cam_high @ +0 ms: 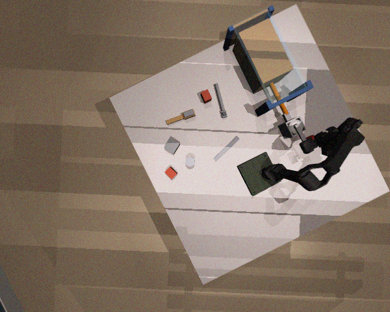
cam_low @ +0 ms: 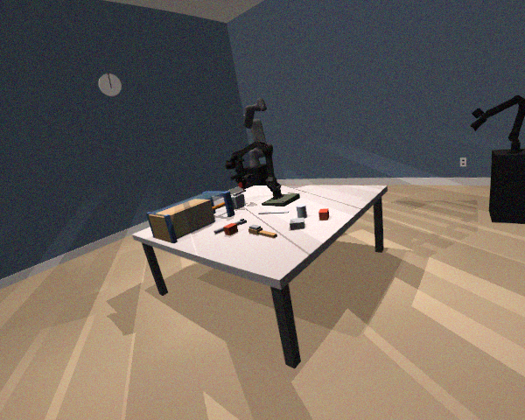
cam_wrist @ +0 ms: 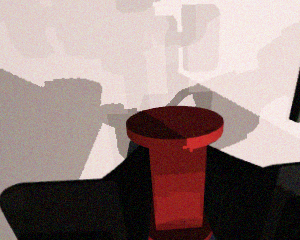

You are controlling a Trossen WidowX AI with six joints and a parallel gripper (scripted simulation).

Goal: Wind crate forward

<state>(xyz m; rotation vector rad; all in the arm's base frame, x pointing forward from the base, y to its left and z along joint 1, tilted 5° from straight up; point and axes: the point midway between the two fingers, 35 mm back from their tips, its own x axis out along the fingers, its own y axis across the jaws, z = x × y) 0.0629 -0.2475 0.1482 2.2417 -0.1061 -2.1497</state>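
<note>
The blue frame is 260 mm ahead of my gripper tip, 10 mm to the right of it and 10 mm below it. Round my gripper tip: winch handle 40 mm ahead, 10 mm below; red knob 20 mm above; grey winch 80 mm ahead, 10 mm to the right, 80 mm below.
</note>
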